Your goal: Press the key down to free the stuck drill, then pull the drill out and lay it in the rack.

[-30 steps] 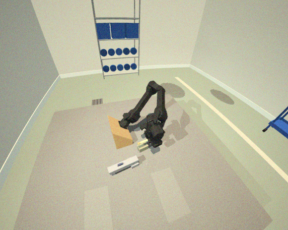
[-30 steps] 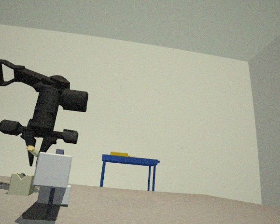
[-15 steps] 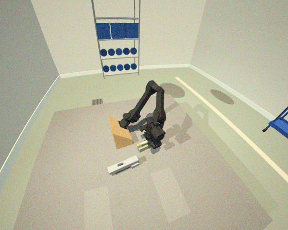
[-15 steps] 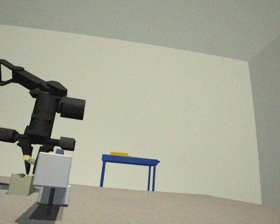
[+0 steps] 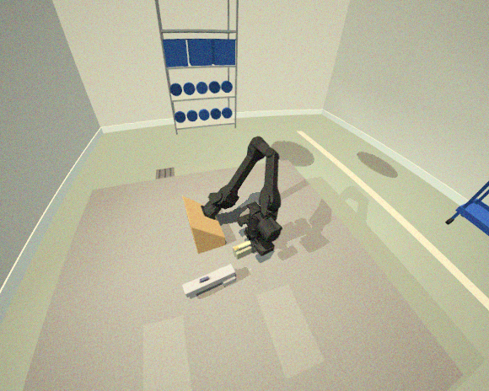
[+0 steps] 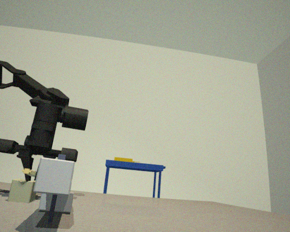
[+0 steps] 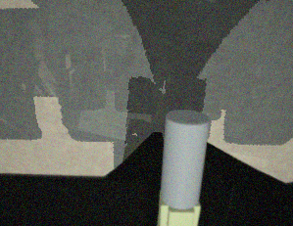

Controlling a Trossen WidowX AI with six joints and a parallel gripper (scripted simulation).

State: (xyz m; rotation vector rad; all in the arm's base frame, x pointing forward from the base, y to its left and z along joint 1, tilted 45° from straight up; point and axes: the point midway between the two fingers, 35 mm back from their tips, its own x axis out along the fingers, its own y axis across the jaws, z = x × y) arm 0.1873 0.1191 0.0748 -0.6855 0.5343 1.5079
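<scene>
Right now the rack block is 5 cm to the right of my gripper tip. From my gripper tip the other things lie so: housing (9 cm ahead, 21 cm to the right, 2 cm above); drill (9 cm ahead, 24 cm to the right, 3 cm above).
</scene>
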